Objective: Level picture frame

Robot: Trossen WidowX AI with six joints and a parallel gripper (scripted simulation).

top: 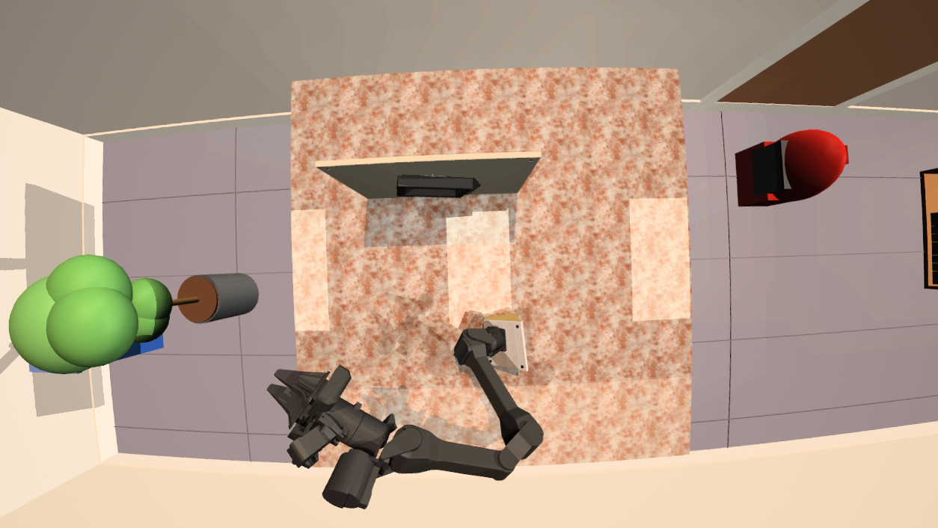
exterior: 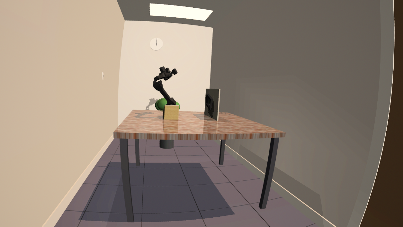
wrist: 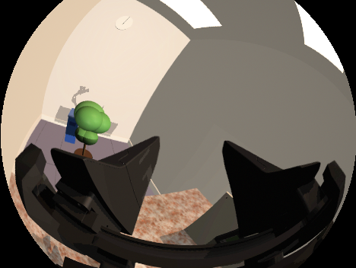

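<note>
Right now my gripper tip is 37 cm short of the picture frame, 25 cm to the left of it and 30 cm above it. From my gripper tip the other things lie so: wall panel: 38 cm ahead, 26 cm to the right, 31 cm below.
</note>
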